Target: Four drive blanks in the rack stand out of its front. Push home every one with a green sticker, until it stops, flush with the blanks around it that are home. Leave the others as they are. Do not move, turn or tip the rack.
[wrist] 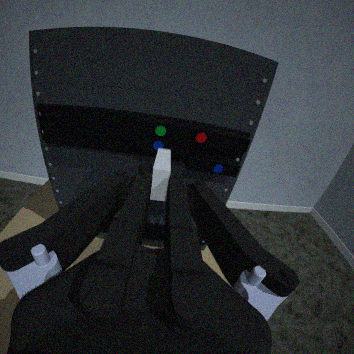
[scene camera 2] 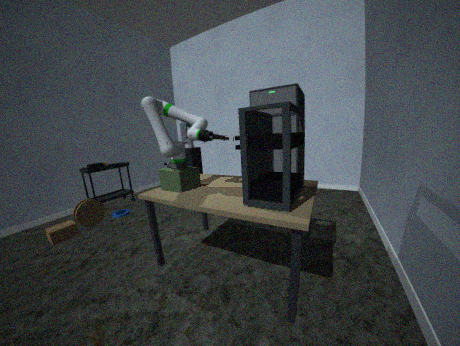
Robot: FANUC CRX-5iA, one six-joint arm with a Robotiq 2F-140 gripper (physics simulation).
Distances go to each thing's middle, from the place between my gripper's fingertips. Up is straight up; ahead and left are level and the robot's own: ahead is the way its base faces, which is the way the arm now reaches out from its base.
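Dark rack (scene camera 2: 259, 181): my hand 120 mm above it, 60 mm to the right of it, 270 mm short of it.
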